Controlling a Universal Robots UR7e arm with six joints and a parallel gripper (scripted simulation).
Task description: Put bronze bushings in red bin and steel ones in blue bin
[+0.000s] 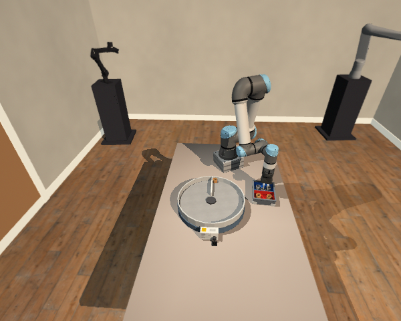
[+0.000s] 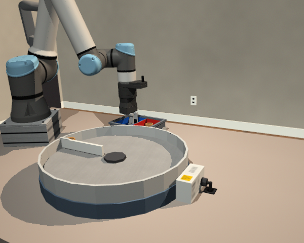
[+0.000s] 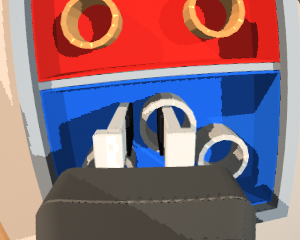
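Now: hand 30 mm short of the bin and 20 mm to the left of it. Round my hand: round turntable 120 mm ahead, 380 mm to the right, 20 mm above.
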